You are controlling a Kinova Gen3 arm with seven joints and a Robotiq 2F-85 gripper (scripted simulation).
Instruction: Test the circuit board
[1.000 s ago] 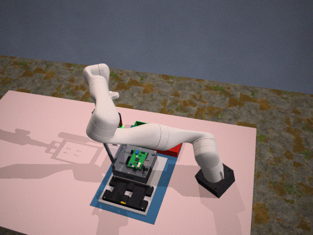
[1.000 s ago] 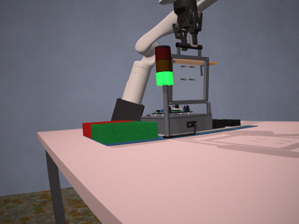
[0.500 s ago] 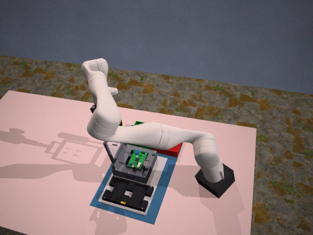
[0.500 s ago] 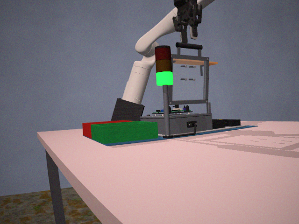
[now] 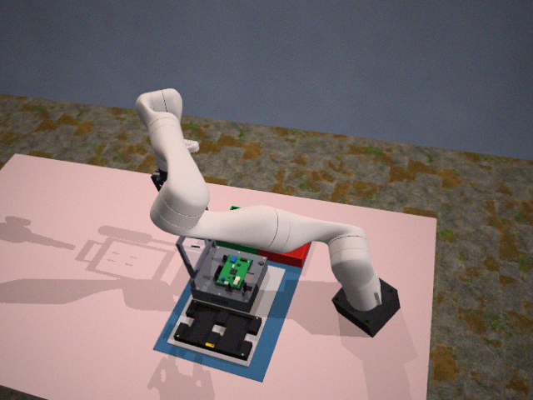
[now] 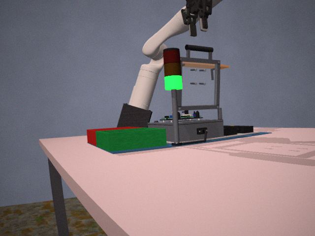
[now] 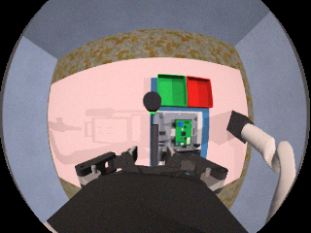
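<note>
Right now my hand is 130 mm past the green circuit board, 30 mm to the right of it and 260 mm above it. From my hand the other things lie so: tester lid (20 mm behind, 150 mm below); then green bin (130 mm behind, 180 mm to the right, 320 mm below); then red bin (270 mm behind, 150 mm to the right, 320 mm below).
</note>
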